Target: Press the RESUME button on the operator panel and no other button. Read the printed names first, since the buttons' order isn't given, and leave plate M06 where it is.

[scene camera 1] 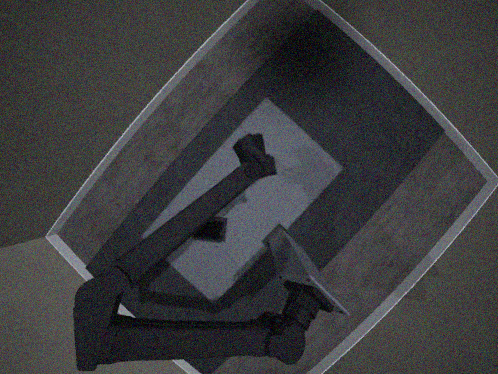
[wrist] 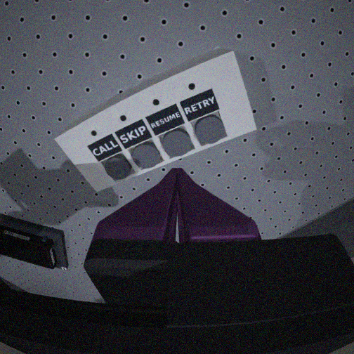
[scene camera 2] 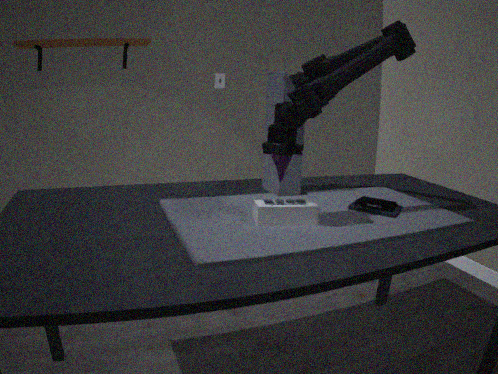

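Pixels of known places: gripper, fingertip midpoint: (scene camera 2: 280,181); arm's base, link origin: (scene camera 1: 307,292) (scene camera 2: 287,90).
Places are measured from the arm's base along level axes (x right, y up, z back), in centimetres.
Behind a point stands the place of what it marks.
Note:
The white operator panel (scene camera 2: 287,215) {y -33.1, x 12.9, z -39.9 cm} (wrist: 212,75) lies on the pegboard. In the wrist view its labels read CALL, SKIP, RESUME and RETRY, left to right. The round RESUME button (wrist: 177,142) is third, between the SKIP button (wrist: 146,155) and the RETRY button (wrist: 210,129); the CALL button (wrist: 118,167) is partly shaded. My gripper (scene camera 2: 281,180) {y -24.9, x 13.7, z -35.2 cm} (wrist: 176,176) is shut and empty, its purple fingertips above the panel. The arm hides the panel in scene camera 1. A dark plate (scene camera 1: 214,229) {y -34.0, x -19.9, z -28.2 cm} (scene camera 2: 375,206) {y -33.9, x -19.6, z -33.3 cm} (wrist: 31,243), its label too small to read, lies apart from the panel.
The pale pegboard (scene camera 1: 295,195) {y -35.9, x 19.4, z -15.6 cm} (scene camera 2: 220,240) {y -36.0, x 32.2, z -47.7 cm} (wrist: 300,30) lies on the dark table (scene camera 1: 390,115) {y -37.3, x 82.0, z -14.3 cm} (scene camera 2: 90,250) {y -37.2, x 63.1, z -48.7 cm}. The arm is mounted on a tall grey post (scene camera 1: 290,255) {y -8.0, x 2.2, z -7.8 cm} (scene camera 2: 275,95) {y -2.0, x 4.9, z -1.3 cm} behind the pegboard. An orange shelf (scene camera 2: 82,43) hangs on the back wall.

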